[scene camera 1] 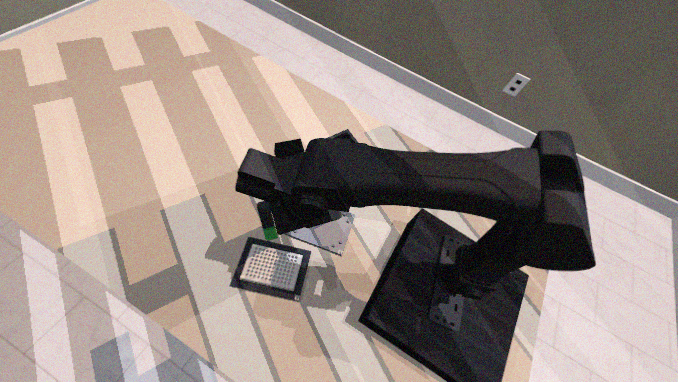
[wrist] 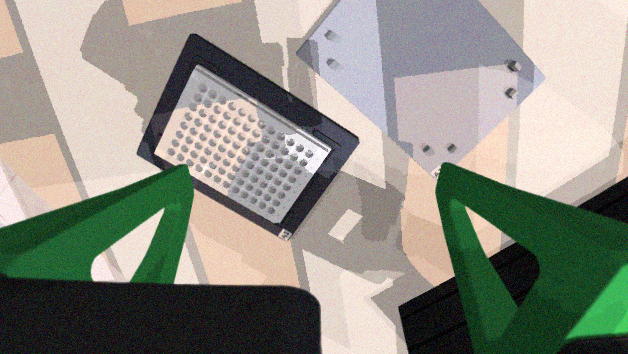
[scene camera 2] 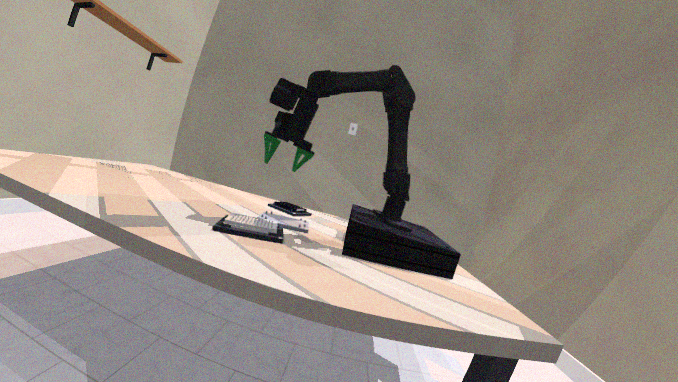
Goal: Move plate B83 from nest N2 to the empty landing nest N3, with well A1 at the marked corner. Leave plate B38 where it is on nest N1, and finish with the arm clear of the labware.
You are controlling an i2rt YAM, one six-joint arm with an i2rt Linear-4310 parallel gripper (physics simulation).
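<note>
A white 96-well plate (scene camera 1: 271, 267) (scene camera 2: 250, 223) (wrist: 245, 150) sits in a dark nest (scene camera 1: 265, 290) (scene camera 2: 247, 233) (wrist: 230, 71) with an A1 tag at one corner. Beside it is the empty light grey nest (scene camera 1: 327, 232) (scene camera 2: 287, 222) (wrist: 435, 110) with upright pins and an A1 tag, partly behind the right fingertip in the wrist view. A black plate (scene camera 2: 292, 207) appears to sit in another dark nest at the back, mostly hidden by the arm in scene camera 1. Plate numbers are unreadable. My gripper (scene camera 2: 281, 166) (wrist: 314, 177) is open and empty, high above the nests.
The arm's black base block (scene camera 1: 400, 290) (scene camera 2: 400, 250) (wrist: 450, 310) stands on the table to the right of the nests. The table's near edge (scene camera 2: 300, 310) runs across scene camera 2. A wooden shelf (scene camera 2: 130, 30) is on the wall. Striped shadows cross the table and nests.
</note>
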